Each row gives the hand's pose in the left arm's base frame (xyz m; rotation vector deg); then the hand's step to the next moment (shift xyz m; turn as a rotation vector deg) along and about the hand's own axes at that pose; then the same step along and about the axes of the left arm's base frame.
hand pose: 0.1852 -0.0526 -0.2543 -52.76 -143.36 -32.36
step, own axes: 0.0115 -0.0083 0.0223 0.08 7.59 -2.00
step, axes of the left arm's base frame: -0.0189 0.0112 -0.0146 5.56 4.35 3.43
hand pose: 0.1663 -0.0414 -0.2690 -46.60 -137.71 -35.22
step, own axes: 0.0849 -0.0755 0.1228 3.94 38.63 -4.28
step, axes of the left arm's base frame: -0.1477 0.0501 -0.0606 23.96 26.89 15.13
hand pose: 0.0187 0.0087 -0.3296 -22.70 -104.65 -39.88
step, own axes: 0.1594 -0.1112 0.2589 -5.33 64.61 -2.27
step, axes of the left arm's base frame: -0.3114 0.0680 0.0567 40.71 48.80 13.01
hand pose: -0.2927 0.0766 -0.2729 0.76 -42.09 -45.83
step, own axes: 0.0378 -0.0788 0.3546 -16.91 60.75 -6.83
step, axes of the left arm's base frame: -0.2473 0.0097 0.2686 35.56 52.50 1.62
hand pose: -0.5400 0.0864 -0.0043 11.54 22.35 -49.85
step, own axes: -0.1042 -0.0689 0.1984 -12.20 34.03 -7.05
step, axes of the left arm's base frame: -0.0642 -0.0353 0.2227 17.53 32.38 -0.91
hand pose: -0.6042 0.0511 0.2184 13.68 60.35 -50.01
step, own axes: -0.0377 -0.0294 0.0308 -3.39 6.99 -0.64
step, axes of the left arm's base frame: -0.0088 -0.0171 0.0535 3.95 6.65 0.96
